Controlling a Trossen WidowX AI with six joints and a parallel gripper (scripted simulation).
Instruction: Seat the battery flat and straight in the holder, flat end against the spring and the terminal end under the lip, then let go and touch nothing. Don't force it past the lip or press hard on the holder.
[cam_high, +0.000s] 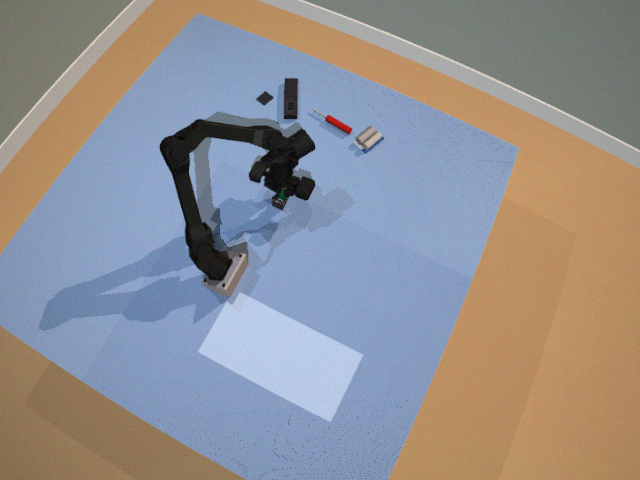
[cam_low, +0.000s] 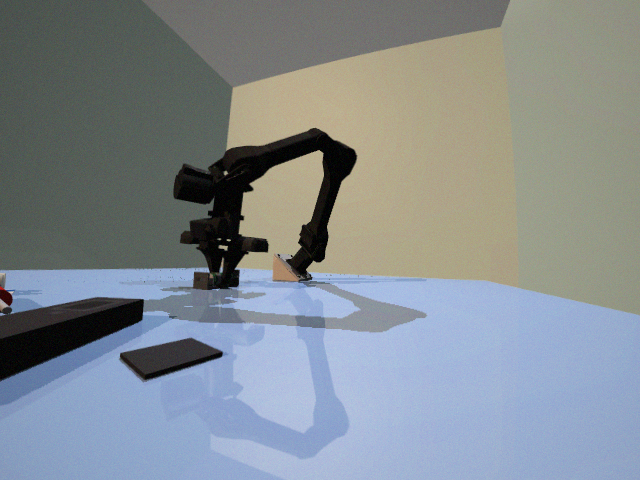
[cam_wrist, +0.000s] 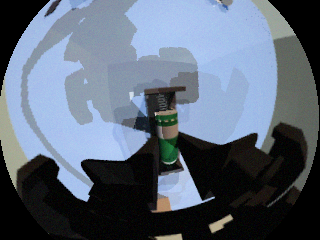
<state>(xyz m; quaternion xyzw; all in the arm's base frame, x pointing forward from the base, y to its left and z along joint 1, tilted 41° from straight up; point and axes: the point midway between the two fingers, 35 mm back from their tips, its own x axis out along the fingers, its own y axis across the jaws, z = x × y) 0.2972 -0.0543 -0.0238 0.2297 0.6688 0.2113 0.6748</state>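
My gripper tip is 1 cm below the battery. Round my gripper tip: long black box (35 cm ahead, 13 cm to the left, 1 cm above); then red-handled screwdriver (32 cm ahead, 2 cm to the right); then small black plate (32 cm ahead, 21 cm to the left, 1 cm below).
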